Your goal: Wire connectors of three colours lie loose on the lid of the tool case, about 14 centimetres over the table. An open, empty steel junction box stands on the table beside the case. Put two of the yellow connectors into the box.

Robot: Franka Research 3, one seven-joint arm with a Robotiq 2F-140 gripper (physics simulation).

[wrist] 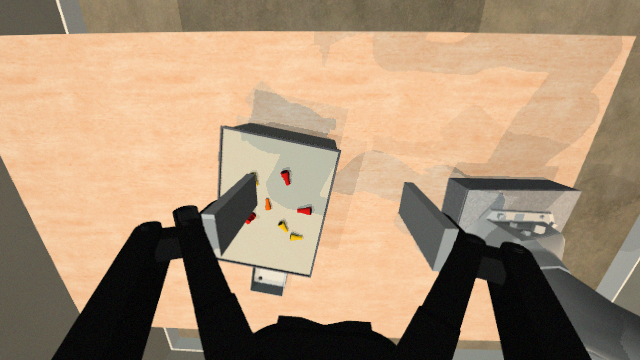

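The gripper is visible in the picture, together with a tool case and a steel junction box.
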